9 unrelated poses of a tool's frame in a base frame.
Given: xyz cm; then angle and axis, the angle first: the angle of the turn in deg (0 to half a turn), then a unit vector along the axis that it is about.
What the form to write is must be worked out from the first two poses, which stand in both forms.
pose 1, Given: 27.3 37.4 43.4 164.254 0.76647 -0.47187 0.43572
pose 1, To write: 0.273 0.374 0.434 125.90 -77.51 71.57
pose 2, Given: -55.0 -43.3 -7.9 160.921 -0.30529 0.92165 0.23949
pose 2, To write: -0.550 -0.433 -0.079 -49.13 148.31 38.54
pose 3, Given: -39.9 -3.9 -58.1 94.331 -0.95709 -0.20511 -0.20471
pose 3, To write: -0.399 -0.039 -0.581 -90.28 -19.35 -19.31
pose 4, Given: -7.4 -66.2 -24.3 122.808 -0.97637 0.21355 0.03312
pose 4, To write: -0.074 -0.662 -0.243 -119.91 26.23 4.07
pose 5, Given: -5.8 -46.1 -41.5 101.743 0.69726 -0.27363 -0.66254
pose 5, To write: -0.058 -0.461 -0.415 70.94 -27.84 -67.41
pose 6, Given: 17.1 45.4 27.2 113.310 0.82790 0.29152 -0.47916
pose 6, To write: 0.171 0.454 0.272 93.81 33.03 -54.29
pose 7, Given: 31.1 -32.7 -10.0 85.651 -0.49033 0.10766 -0.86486
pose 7, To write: 0.311 -0.327 -0.100 -42.00 9.22 -74.08
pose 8, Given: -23.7 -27.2 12.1 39.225 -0.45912 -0.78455 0.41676
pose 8, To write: -0.237 -0.272 0.121 -18.01 -30.77 16.35
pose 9, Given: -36.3 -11.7 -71.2 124.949 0.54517 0.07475 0.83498
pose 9, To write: -0.363 -0.117 -0.712 68.12 9.34 104.33
